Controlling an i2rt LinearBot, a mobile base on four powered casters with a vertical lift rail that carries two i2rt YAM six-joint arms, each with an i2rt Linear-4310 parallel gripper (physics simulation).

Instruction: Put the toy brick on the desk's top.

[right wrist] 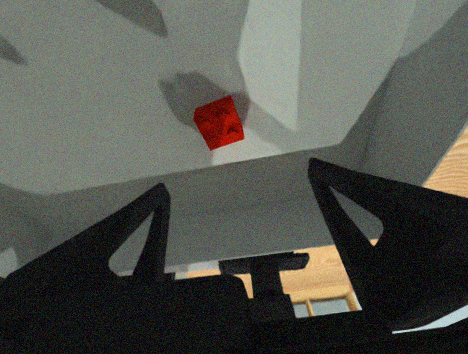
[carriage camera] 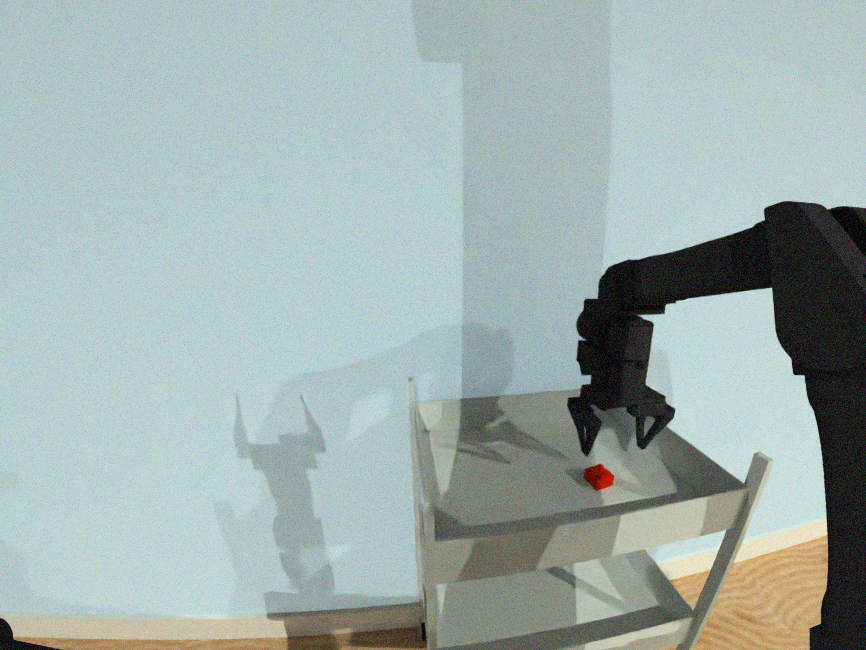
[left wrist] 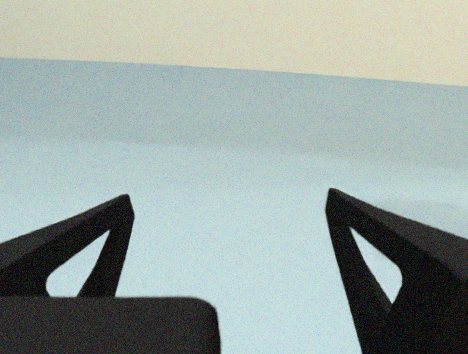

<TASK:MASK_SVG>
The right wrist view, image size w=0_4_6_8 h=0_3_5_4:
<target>my right gripper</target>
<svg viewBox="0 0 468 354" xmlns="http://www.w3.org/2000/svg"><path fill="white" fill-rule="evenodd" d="M468 198L353 171L317 158L310 158L308 178L362 310L254 323L252 333L249 299L241 278L234 275L217 274L163 281L171 197L164 183L158 183L122 209L10 273L0 285L0 338L17 342L10 354L468 354L468 317L446 327L392 333L426 326L468 305ZM154 211L146 243L130 281L127 283L110 270L109 260ZM330 187L380 219L384 231L375 246L371 244L346 214Z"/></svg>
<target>red toy brick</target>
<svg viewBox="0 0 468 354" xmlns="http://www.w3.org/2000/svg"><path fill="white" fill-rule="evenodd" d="M231 95L195 109L193 120L210 150L244 139L243 128Z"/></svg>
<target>grey metal cart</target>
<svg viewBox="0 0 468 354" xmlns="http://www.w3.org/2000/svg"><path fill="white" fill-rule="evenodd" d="M154 211L111 256L109 268L115 274L134 271L146 243ZM329 186L343 210L369 241L379 239L384 231L380 219ZM0 277L6 279L10 273L122 209L158 183L164 183L171 197L164 268L334 246L334 241L308 178L309 159L317 158L353 171L424 187L468 126L468 0L0 0ZM231 95L243 128L244 139L210 150L193 120L195 109Z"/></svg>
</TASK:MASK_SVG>
